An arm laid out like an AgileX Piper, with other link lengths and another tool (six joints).
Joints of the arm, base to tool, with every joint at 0 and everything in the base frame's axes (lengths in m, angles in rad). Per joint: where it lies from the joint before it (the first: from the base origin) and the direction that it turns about. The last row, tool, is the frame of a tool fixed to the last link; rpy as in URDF.
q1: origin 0 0 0.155 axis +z
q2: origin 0 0 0 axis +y
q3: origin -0.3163 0 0.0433 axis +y
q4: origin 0.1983 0 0.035 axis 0.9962 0 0.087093
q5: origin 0 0 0 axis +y
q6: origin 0.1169 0 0.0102 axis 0.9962 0 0.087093
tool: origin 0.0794 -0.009 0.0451 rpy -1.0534 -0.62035 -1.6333
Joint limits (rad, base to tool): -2.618..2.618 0..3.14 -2.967..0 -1.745..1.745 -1.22..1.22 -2.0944..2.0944
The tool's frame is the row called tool.
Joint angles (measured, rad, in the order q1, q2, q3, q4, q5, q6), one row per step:
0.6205, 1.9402, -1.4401, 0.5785, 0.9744, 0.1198
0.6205, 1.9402, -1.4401, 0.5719, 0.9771, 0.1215
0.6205, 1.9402, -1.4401, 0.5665, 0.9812, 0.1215
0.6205, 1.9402, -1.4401, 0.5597, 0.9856, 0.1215
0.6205, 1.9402, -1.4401, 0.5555, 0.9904, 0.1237
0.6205, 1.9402, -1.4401, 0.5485, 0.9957, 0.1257
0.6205, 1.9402, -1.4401, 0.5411, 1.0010, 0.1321
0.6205, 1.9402, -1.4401, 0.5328, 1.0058, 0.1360
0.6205, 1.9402, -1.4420, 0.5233, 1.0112, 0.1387
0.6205, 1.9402, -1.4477, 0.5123, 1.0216, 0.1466
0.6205, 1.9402, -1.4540, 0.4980, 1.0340, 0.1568
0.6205, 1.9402, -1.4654, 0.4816, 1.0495, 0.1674
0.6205, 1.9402, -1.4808, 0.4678, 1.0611, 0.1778
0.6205, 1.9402, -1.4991, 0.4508, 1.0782, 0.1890
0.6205, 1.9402, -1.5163, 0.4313, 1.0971, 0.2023
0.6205, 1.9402, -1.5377, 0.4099, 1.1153, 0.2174
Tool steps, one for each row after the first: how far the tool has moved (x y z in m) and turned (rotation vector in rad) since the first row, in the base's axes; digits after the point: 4 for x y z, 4 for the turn. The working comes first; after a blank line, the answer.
Tool pose at each row, in the base's axes (x y z in m, rotation vector in rad; the steps are taken from these numbers as rounded here):
0.3058, 0.3022, 0.1945, -2.1004, 0.9188, 0.1387
0.3056, 0.3013, 0.1939, -2.1069, 0.9174, 0.1370
0.3051, 0.3004, 0.1934, -2.1139, 0.9146, 0.1373
0.3046, 0.2994, 0.1928, -2.1222, 0.9110, 0.1370
0.3039, 0.2986, 0.1922, -2.1280, 0.9116, 0.1389
0.3033, 0.2974, 0.1915, -2.1365, 0.9105, 0.1394
0.3027, 0.2960, 0.1907, -2.1440, 0.9145, 0.1397
0.3023, 0.2946, 0.1899, -2.1526, 0.9150, 0.1387
0.3022, 0.2933, 0.1895, -2.1618, 0.9123, 0.1362
0.3020, 0.2919, 0.1897, -2.1715, 0.9133, 0.1350
0.3018, 0.2899, 0.1898, -2.1841, 0.9153, 0.1328
0.3021, 0.2881, 0.1909, -2.1971, 0.9142, 0.1283
0.3039, 0.2874, 0.1934, -2.2030, 0.9118, 0.1190
0.3055, 0.2862, 0.1962, -2.2129, 0.9080, 0.1100
0.3068, 0.2842, 0.1985, -2.2261, 0.9070, 0.1008
0.3091, 0.2823, 0.2019, -2.2369, 0.9054, 0.0857

-0.0002, -0.0009, -0.0006, -0.0058, -0.0004, 0.0025
-0.0007, -0.0018, -0.0011, -0.0112, 0.0000, 0.0067
-0.0012, -0.0028, -0.0017, -0.0176, -0.0001, 0.0116
-0.0019, -0.0036, -0.0023, -0.0224, 0.0027, 0.0137
-0.0025, -0.0048, -0.0030, -0.0296, 0.0043, 0.0173
-0.0031, -0.0062, -0.0038, -0.0373, 0.0078, 0.0172
-0.0035, -0.0076, -0.0046, -0.0454, 0.0091, 0.0194
-0.0036, -0.0089, -0.0050, -0.0534, 0.0082, 0.0232
-0.0038, -0.0103, -0.0048, -0.0627, 0.0098, 0.0253
-0.0040, -0.0123, -0.0047, -0.0750, 0.0118, 0.0273
-0.0037, -0.0141, -0.0036, -0.0874, 0.0111, 0.0307
-0.0019, -0.0148, -0.0011, -0.0944, 0.0052, 0.0311
-0.0003, -0.0160, 0.0017, -0.1044, -0.0003, 0.0338
0.0010, -0.0180, 0.0040, -0.1183, -0.0039, 0.0357
0.0033, -0.0199, 0.0074, -0.1314, -0.0121, 0.0353

